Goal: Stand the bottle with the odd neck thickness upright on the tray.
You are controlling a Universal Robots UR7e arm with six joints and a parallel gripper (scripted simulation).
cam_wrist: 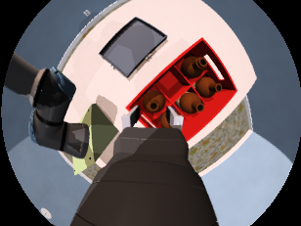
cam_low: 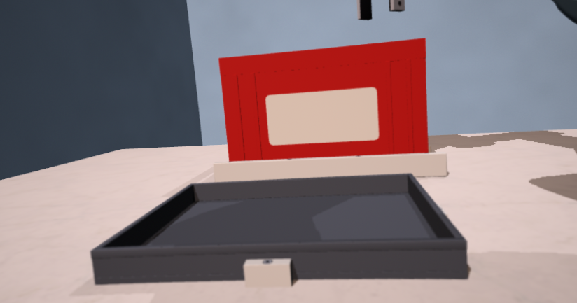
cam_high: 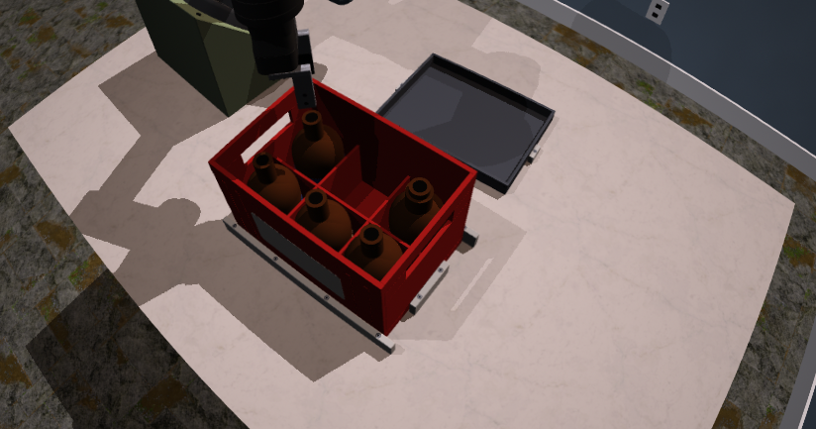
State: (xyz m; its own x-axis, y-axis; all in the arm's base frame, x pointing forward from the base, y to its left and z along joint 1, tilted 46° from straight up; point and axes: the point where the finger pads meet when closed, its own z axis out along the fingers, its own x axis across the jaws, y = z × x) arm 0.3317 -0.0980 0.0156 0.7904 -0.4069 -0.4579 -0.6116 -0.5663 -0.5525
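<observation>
Right now my hand is 90 mm short of the red crate, 30 mm to the left of it and 150 mm above it. From my hand the other things lie so: bottle 170 mm ahead, 20 mm to the left, 150 mm below; then dark grey tray 70 mm ahead, 260 mm to the left, 220 mm below.
</observation>
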